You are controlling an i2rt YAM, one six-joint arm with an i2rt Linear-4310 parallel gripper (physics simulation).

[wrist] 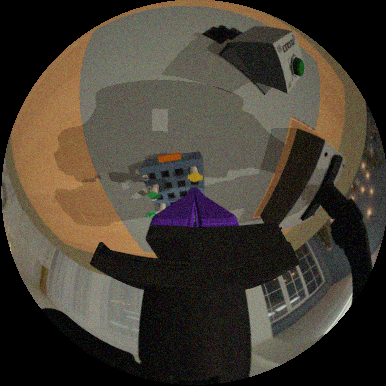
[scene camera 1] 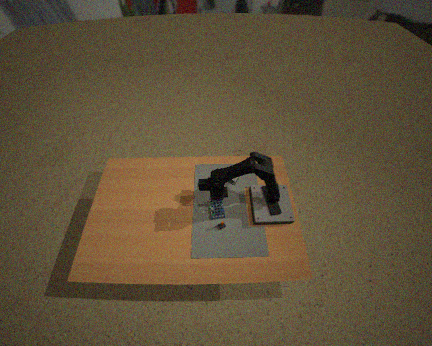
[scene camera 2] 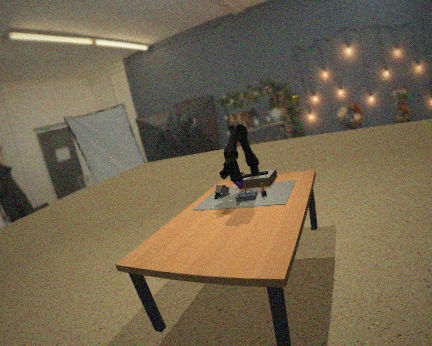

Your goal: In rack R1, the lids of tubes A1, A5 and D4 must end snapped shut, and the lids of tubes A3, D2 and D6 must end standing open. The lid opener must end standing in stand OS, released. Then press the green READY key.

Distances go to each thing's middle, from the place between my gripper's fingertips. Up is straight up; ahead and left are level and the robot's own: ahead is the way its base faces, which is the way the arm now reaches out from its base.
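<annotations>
My hand: 100 mm past the grey block (wrist: 268, 60), 170 mm to the left of it, 20 mm above it.
</annotations>
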